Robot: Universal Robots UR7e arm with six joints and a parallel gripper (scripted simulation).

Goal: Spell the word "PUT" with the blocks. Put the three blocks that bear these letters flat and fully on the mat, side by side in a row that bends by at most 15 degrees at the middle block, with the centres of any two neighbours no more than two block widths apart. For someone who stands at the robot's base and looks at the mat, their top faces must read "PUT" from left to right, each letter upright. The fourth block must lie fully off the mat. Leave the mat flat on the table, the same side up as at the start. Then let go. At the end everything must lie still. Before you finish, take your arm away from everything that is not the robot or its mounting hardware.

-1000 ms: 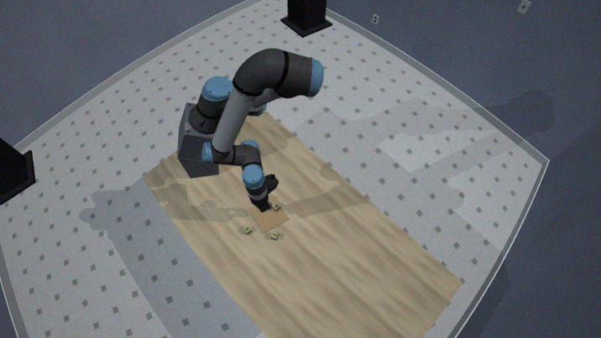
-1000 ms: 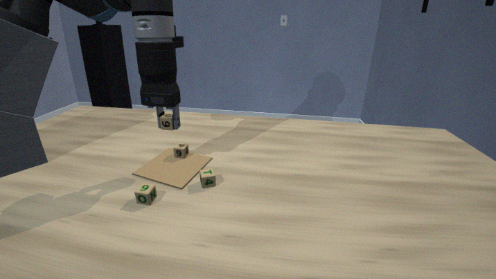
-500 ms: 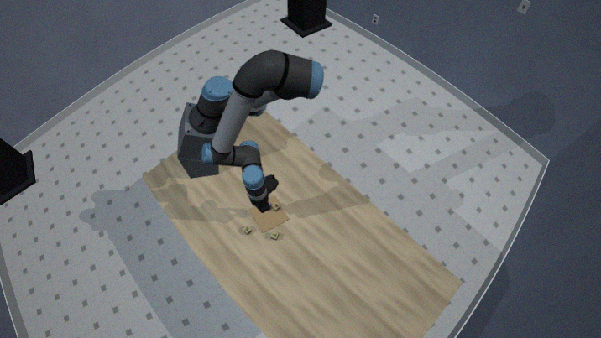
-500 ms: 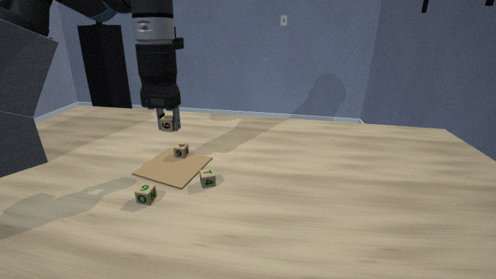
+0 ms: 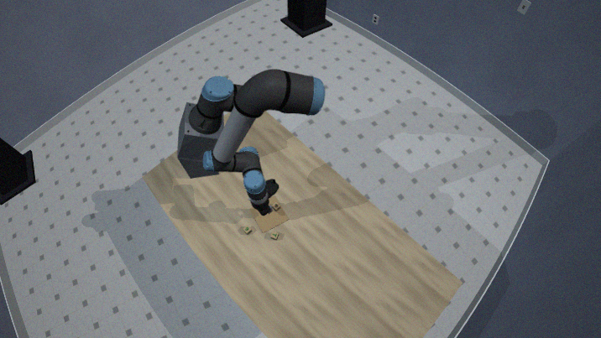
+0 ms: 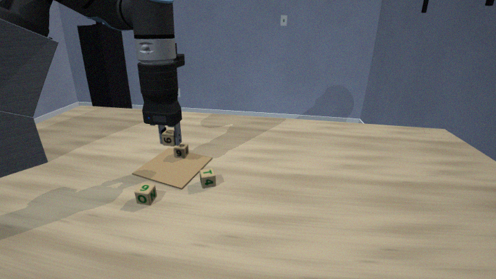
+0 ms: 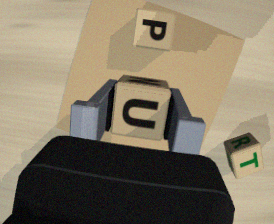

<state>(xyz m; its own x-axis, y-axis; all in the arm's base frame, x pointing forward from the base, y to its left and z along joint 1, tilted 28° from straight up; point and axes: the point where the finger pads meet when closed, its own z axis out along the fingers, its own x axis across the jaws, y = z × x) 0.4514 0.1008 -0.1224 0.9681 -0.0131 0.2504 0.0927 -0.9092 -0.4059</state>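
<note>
My gripper is now 80 mm above the tan mat. Also, from my hand: U block (right at my hand); then P block (60 mm below, 50 mm to the left); then T block (110 mm ahead, 70 mm below, 40 mm to the right).
</note>
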